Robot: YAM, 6 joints.
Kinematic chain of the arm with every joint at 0, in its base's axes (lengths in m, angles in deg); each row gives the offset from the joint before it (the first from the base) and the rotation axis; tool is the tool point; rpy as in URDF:
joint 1: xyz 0 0 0.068 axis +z
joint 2: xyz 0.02 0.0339 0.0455 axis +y
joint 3: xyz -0.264 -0.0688 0 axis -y
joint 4: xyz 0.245 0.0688 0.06 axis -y
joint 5: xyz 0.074 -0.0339 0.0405 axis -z
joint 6: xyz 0.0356 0 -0.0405 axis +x
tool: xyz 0 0 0 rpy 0 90 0
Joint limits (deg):
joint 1: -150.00..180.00
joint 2: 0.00..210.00
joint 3: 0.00..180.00
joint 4: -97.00..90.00
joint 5: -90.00..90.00
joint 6: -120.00..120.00
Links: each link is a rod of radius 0.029 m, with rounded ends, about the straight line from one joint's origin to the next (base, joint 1, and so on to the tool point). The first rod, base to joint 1, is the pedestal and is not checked.
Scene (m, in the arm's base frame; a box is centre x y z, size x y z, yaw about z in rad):
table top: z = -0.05
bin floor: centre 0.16 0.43 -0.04 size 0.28 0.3 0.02 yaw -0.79
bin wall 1: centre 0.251 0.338 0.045 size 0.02 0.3 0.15 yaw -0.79
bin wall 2: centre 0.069 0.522 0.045 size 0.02 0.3 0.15 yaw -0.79
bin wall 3: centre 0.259 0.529 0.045 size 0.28 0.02 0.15 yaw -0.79
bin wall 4: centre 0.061 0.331 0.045 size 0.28 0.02 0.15 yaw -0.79
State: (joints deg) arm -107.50 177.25 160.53 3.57 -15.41 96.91
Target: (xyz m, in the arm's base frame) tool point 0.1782 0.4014 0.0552
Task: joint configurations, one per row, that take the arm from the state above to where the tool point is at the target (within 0.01 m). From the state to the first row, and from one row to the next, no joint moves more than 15 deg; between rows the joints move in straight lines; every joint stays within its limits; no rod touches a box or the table.
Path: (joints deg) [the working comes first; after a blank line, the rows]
Joints at the target: 63.72 137.79 92.68 -40.60 -30.21 96.91
Straight joint move there: touches bin wall 1.

1: -93.24 172.31 155.23 -0.36 -16.72 96.91
2: -78.97 167.38 149.93 -4.29 -18.03 96.91
3: -64.71 162.44 144.62 -8.22 -19.33 96.91
4: -50.45 157.50 139.32 -12.15 -20.64 96.91
5: -36.18 152.56 134.02 -16.08 -21.95 96.91
6: -21.92 147.63 128.72 -20.01 -23.26 96.91
7: -7.66 142.69 123.41 -23.94 -24.57 96.91
8: 6.61 137.75 118.11 -27.87 -25.88 96.91
9: 20.87 132.82 112.81 -31.80 -27.18 96.91
10: 35.13 127.88 107.51 -35.73 -28.49 96.91
11: 49.40 122.94 102.20 -39.66 -29.80 96.91
12: 63.66 118.00 96.90 -43.59 -31.11 96.91
13: 63.69 127.90 94.79 -42.10 -30.66 96.91
14: 63.72 137.79 92.68 -40.60 -30.21 96.91

